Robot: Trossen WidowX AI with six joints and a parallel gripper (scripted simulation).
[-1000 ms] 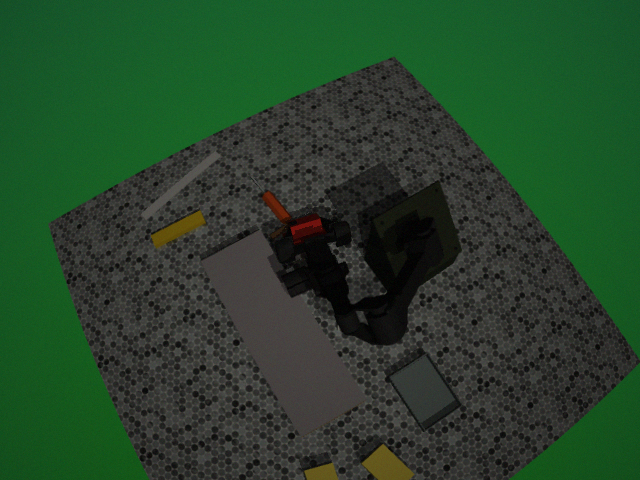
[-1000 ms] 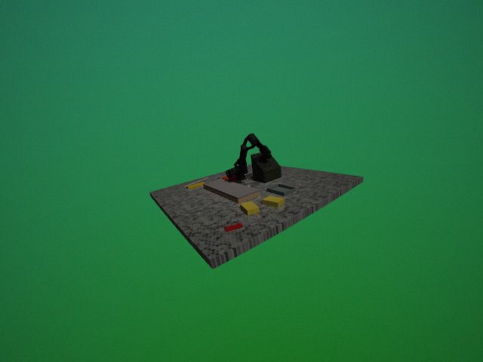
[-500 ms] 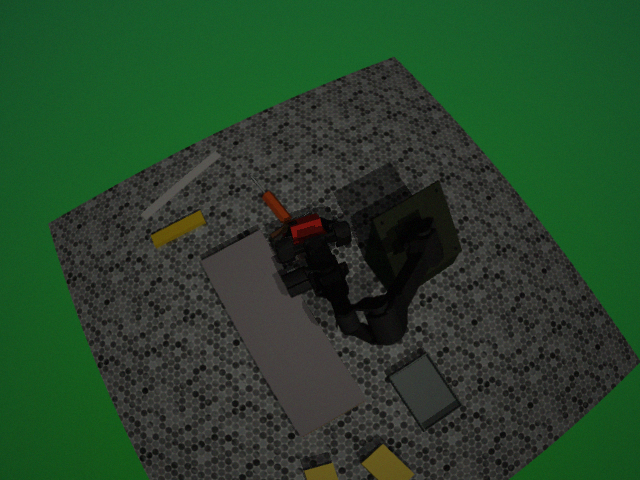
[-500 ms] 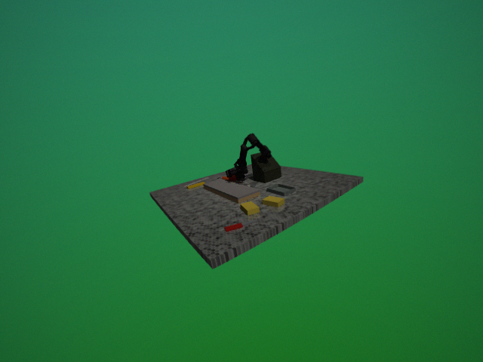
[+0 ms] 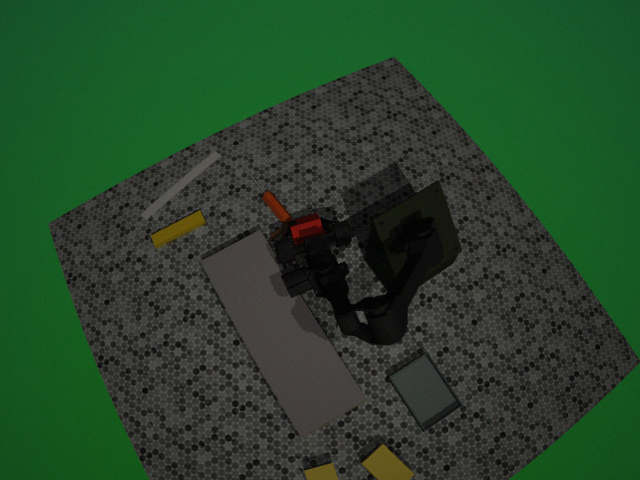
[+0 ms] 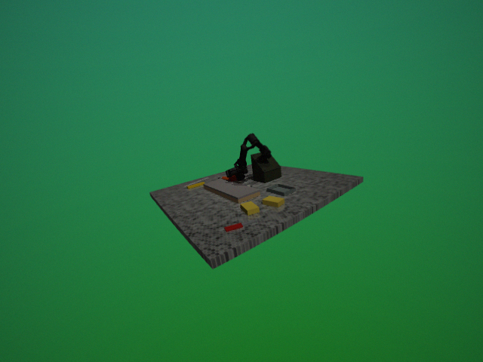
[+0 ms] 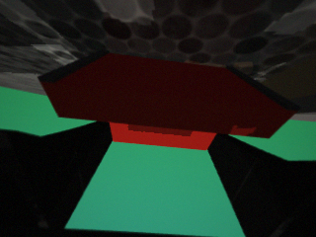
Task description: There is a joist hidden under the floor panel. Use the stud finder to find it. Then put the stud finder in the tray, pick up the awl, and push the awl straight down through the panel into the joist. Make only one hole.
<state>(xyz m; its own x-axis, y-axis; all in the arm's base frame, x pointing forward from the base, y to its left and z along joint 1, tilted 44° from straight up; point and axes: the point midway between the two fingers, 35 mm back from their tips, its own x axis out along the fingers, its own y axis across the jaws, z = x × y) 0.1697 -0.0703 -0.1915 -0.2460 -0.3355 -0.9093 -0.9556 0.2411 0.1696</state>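
Right now the red stud finder is 10 mm ahead of my gripper tip and 10 mm below it. Round my gripper tip: awl 10 mm ahead, 40 mm to the right, 60 mm below; then orange-handled tool 20 mm ahead, 170 mm to the right, 50 mm below; then small white block 60 mm ahead, 250 mm to the left, 60 mm below.
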